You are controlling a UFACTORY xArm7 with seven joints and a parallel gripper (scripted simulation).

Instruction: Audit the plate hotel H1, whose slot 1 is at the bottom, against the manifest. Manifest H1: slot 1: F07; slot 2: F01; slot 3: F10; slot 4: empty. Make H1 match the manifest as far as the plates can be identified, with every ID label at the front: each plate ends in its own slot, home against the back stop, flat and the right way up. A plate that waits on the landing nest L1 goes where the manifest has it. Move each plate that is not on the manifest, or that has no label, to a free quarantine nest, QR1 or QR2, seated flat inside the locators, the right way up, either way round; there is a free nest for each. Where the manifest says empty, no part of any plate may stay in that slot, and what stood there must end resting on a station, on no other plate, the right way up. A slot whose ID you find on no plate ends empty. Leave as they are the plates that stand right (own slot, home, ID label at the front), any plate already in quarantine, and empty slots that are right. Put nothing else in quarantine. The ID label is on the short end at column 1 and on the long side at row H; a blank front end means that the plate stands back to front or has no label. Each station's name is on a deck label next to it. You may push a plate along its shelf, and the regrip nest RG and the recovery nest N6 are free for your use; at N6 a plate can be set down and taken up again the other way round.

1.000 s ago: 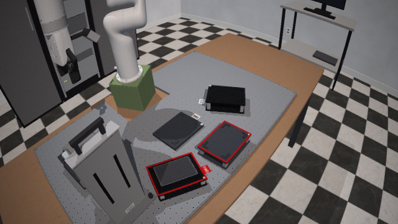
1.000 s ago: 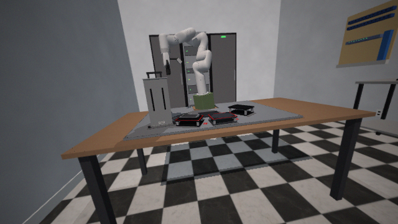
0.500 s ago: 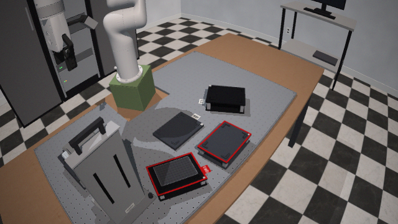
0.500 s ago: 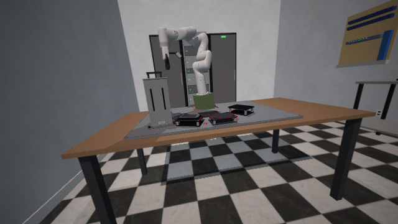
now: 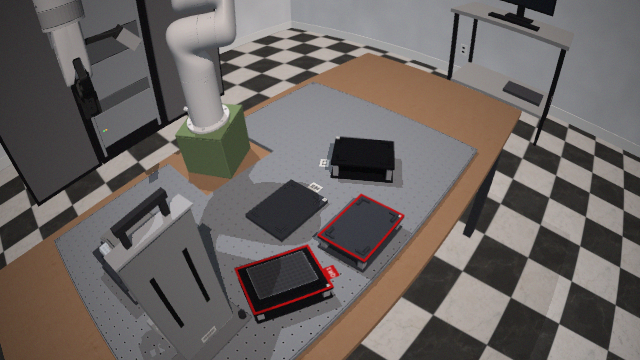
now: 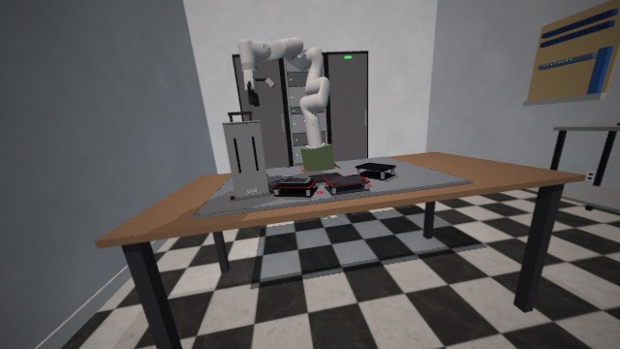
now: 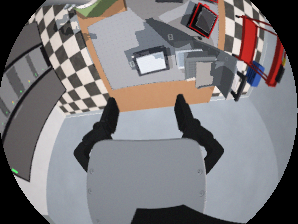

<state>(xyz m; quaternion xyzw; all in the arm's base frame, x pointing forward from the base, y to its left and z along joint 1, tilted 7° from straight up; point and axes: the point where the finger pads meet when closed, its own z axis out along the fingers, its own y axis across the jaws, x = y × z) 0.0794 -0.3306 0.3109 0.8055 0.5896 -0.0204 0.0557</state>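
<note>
Now: the pale well plate 340 mm below my hand and 60 mm to the right of it. Also, from my hand: dark plate (360 mm below, 320 mm ahead, 90 mm to the left).
</note>
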